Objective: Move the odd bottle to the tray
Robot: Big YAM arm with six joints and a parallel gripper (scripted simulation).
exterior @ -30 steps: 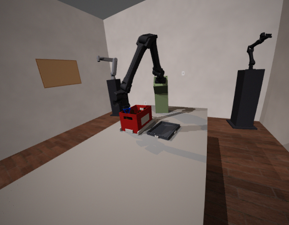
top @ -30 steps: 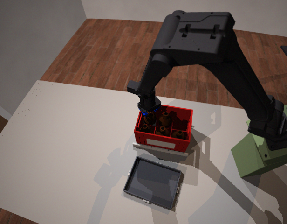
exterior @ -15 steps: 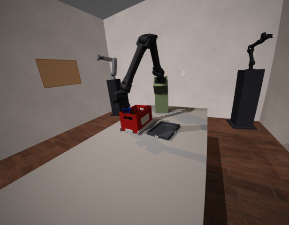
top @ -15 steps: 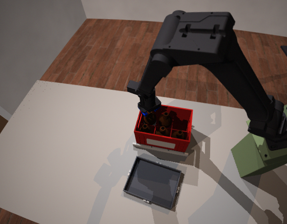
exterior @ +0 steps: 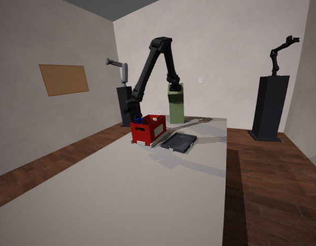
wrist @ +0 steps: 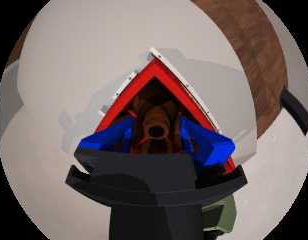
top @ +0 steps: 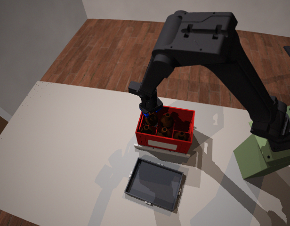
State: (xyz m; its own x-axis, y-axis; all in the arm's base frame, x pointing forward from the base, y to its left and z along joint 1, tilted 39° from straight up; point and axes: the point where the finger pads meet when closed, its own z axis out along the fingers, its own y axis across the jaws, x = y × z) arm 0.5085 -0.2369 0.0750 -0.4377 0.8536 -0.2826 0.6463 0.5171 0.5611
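Right now the brown bottle is 2 cm ahead of my hand, 9 cm to the left of it and 6 cm below it. Also, from my hand: dark grey tray 2 cm behind, 33 cm to the left, 14 cm below; then crate 8 cm behind, 6 cm to the left, 7 cm below.
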